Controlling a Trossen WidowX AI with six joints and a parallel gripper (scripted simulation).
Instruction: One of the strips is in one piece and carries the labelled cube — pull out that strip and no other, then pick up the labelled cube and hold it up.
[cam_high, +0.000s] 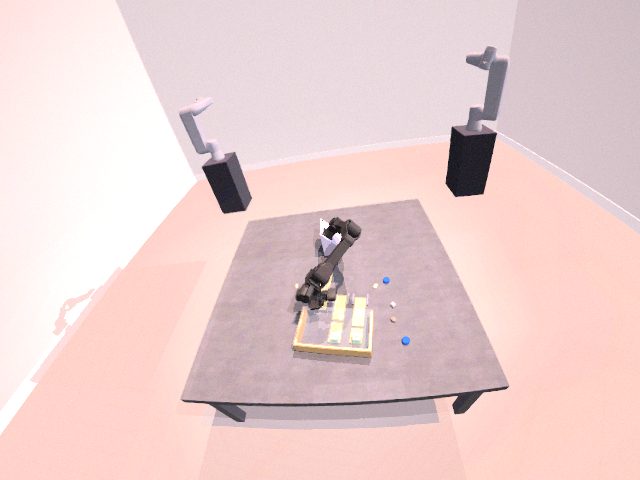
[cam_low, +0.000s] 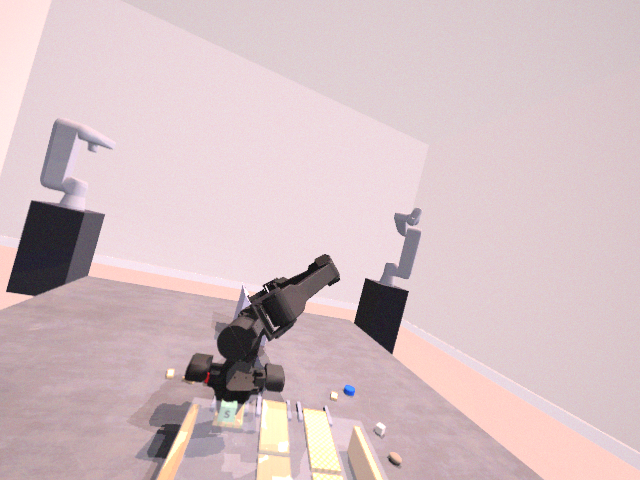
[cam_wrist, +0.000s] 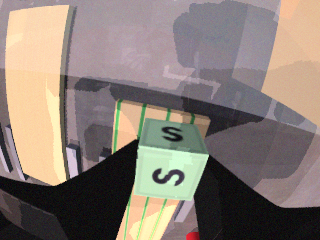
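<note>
The red piece is 13 cm behind my gripper tip and 4 cm to the right of it.
</note>
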